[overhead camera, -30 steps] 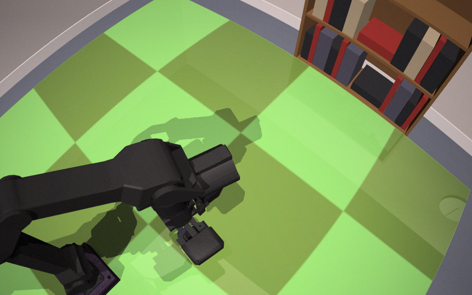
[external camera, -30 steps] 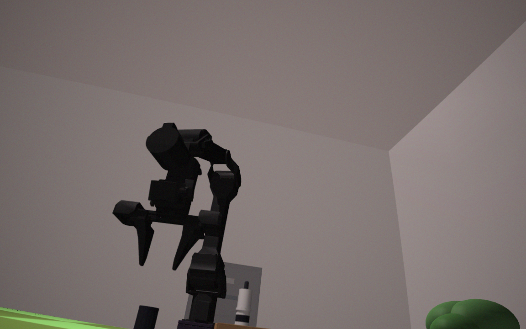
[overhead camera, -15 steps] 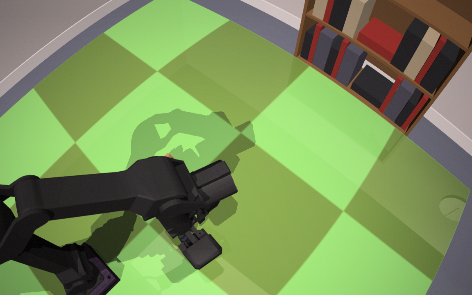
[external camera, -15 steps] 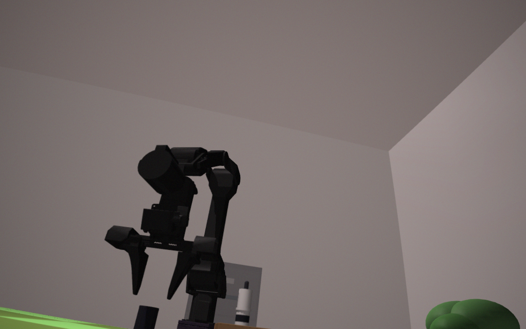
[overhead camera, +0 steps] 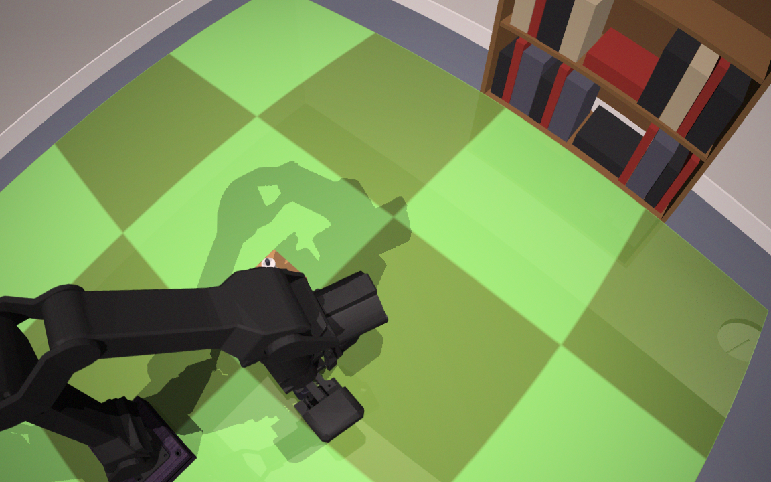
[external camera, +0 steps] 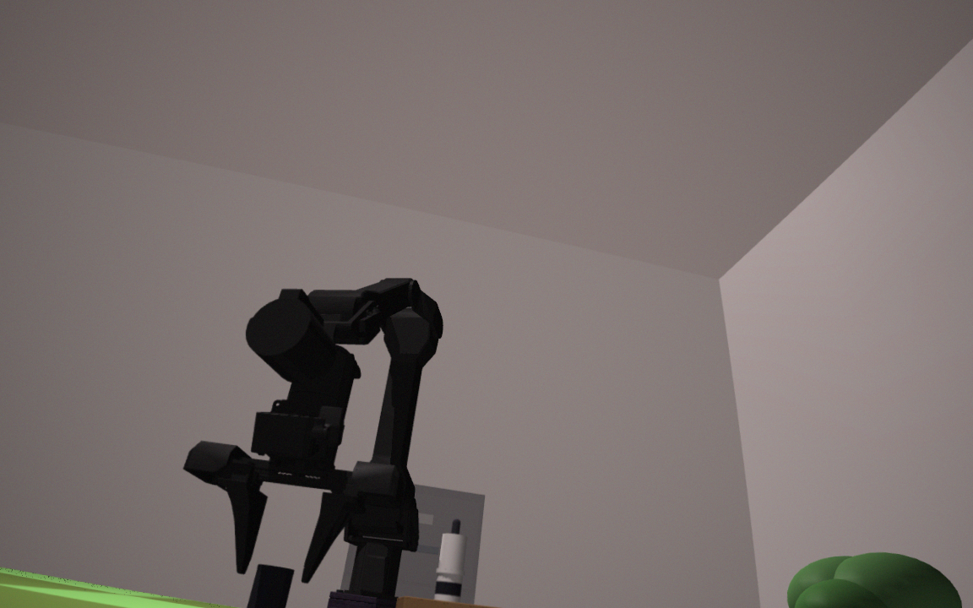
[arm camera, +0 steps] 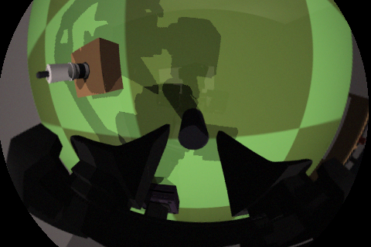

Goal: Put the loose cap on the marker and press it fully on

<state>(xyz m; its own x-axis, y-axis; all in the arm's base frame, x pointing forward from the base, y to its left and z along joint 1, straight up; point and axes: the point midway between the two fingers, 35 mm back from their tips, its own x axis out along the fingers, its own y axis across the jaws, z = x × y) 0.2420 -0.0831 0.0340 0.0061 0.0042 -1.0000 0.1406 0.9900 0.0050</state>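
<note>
My gripper tip is now 20 mm above the black cap. Round my gripper tip: white marker (140 mm to the left, 80 mm ahead, 30 mm above).
</note>
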